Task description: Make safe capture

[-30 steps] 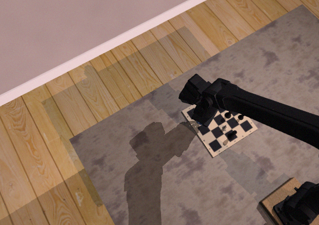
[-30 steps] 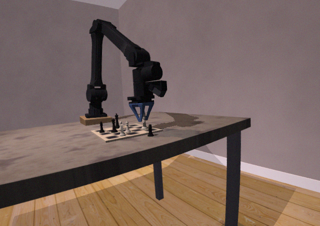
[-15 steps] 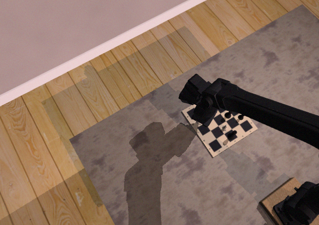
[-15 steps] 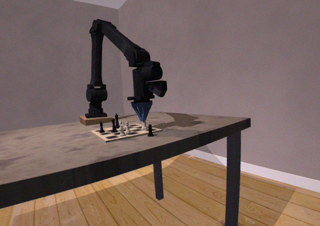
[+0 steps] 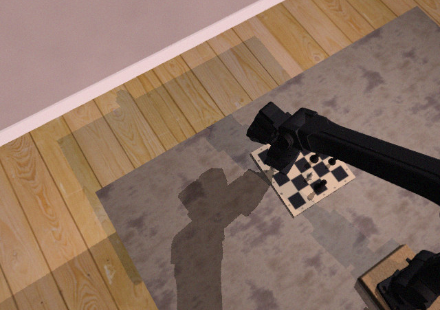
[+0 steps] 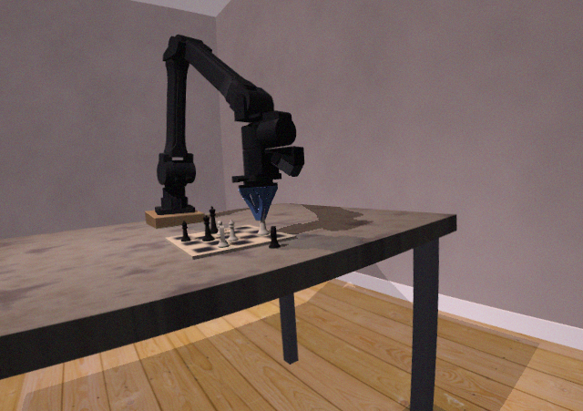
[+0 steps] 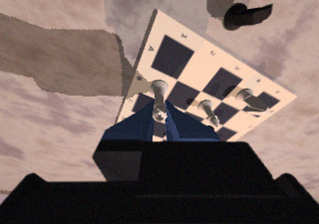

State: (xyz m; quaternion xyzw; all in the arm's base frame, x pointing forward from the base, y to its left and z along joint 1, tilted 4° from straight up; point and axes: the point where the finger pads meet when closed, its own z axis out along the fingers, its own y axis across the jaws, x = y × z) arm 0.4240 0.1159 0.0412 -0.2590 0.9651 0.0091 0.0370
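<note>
My gripper is now 3 cm past the chessboard, 7 cm to the left of it and 4 cm above it. Also, from my hand: black piece 3 cm behind, 11 cm to the right, 1 cm below; then tall white piece 1 cm below.
</note>
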